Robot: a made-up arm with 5 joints.
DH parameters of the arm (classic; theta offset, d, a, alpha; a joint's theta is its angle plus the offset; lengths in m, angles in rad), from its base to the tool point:
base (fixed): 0 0 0.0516 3.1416
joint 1: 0 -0.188 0.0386 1.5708
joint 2: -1.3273 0 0.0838 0
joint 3: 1.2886 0 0.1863 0
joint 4: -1.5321 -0.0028 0 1.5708
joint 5: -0.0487 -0.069 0 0
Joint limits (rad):
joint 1: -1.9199..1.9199
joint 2: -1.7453..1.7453
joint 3: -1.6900..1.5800
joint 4: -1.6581..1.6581
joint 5: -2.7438..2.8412
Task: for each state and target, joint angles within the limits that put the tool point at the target. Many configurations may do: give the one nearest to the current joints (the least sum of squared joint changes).
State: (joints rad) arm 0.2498 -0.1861 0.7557 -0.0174 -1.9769
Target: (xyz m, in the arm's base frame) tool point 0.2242 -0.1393 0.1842
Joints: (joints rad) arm 0.6664 -0.8781 1.0327 0.6506 -1.9769
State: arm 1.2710 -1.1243 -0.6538 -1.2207 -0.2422
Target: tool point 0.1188 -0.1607 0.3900
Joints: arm 1.1586 -0.5845 0.3207 -1.5149 -0.2422
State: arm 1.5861 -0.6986 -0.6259 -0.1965 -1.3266
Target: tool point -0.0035 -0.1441 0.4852
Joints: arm 1.9179 -0.4858 -0.4548 -0.1501 -1.3266
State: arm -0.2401 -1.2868 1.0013 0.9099 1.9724
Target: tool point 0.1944 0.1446 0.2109
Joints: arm -0.8054 -1.1870 1.0986 0.8968 1.9724
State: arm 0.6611 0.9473 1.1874 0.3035 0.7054
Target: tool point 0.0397 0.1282 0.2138
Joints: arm 1.5000 1.7293 1.5800 0.3578 0.7054
